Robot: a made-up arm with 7 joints.
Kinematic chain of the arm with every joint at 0, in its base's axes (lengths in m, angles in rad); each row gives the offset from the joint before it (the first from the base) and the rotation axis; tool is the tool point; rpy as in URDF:
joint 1: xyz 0 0 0.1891 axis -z
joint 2: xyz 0 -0.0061 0.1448 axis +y
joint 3: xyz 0 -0.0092 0.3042 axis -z
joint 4: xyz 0 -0.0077 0.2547 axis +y
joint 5: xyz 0 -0.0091 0.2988 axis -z
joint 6: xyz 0 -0.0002 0.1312 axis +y
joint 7: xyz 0 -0.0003 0.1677 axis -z
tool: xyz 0 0 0 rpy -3.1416 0 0
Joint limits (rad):
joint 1: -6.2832..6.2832
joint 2: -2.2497..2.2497
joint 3: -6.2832..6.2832
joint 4: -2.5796..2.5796
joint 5: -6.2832..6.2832
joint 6: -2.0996..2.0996
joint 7: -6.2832..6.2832
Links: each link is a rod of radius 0.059 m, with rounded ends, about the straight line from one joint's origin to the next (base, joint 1, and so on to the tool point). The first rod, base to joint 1, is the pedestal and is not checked.
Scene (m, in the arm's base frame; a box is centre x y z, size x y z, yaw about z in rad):
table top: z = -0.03
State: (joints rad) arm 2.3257 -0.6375 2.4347 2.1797 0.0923 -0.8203 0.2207
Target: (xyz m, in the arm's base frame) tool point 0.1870 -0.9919 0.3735
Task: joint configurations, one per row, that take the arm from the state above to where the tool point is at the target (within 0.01 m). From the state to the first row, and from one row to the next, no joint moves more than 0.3 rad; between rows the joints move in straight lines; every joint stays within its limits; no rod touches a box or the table.
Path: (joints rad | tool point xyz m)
1: 2.1293 -0.3441 2.2843 2.0260 0.1236 -0.8319 0.2207 | -0.1046 0.6320 0.6193
2: 1.9329 -0.0506 2.1339 1.8723 0.1550 -0.8435 0.2207 | -0.3401 0.4706 0.8347
3: 1.7366 0.2428 1.9835 1.7186 0.1863 -0.8552 0.2207 | -0.5060 0.1503 0.9706
4: 1.5402 0.5362 1.8331 1.5649 0.2177 -0.8668 0.2207 | -0.5298 -0.2560 0.9906
5: 1.3438 0.8297 1.6826 1.4112 0.2490 -0.8784 0.2207 | -0.3896 -0.6419 0.8837
6: 1.1474 1.1231 1.5322 1.2575 0.2804 -0.8900 0.2207 | -0.1234 -0.9069 0.6656
7: 0.9511 1.4165 1.3818 1.1038 0.3117 -0.9016 0.2207 | 0.1869 -0.9919 0.3735

